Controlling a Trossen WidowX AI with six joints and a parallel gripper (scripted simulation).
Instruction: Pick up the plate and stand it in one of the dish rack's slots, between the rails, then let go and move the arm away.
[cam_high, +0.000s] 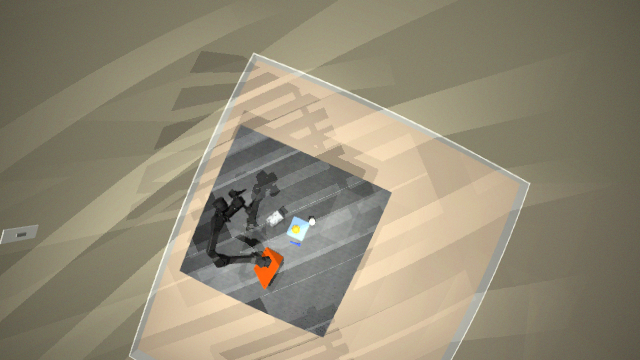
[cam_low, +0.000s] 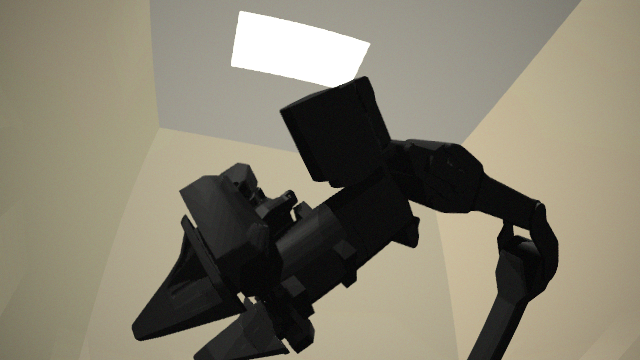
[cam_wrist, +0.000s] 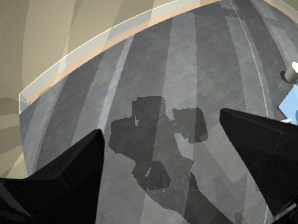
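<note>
My gripper tip is now 37 cm to the left of the yellow plate, 21 cm above it and 12 cm past it. Round my gripper tip: light blue sheet: 38 cm to the right, 23 cm below, 11 cm behind; then dish rack: 20 cm below, 19 cm to the right, 12 cm behind; then white cylinder: 44 cm to the right, 20 cm below.
</note>
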